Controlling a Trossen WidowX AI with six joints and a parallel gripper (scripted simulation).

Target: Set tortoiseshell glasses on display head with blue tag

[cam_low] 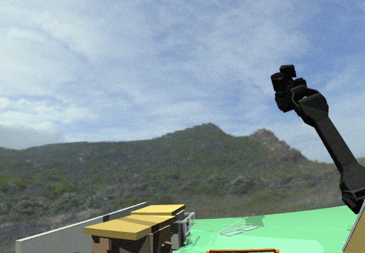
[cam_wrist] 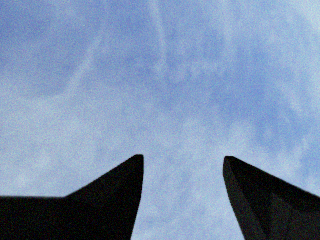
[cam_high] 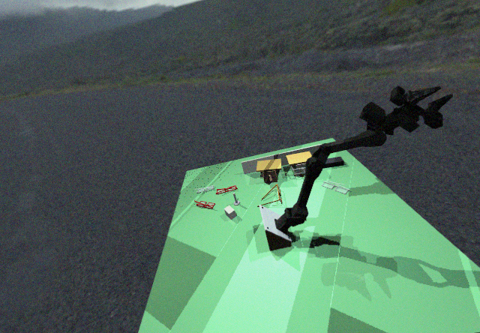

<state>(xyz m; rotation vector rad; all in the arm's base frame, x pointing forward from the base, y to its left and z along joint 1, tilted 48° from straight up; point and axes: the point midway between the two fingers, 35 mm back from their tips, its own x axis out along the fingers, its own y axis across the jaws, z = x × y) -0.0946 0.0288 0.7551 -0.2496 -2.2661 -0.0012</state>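
Now: gripper tip 370 mm short of the small post, 790 mm to the right of it and 600 mm above it. Round my gripper tip: white cube (280 mm ahead, 830 mm to the left, 600 mm below); then black case (590 mm ahead, 110 mm to the left, 610 mm below); then low grey wall (690 mm ahead, 430 mm to the left, 570 mm below).
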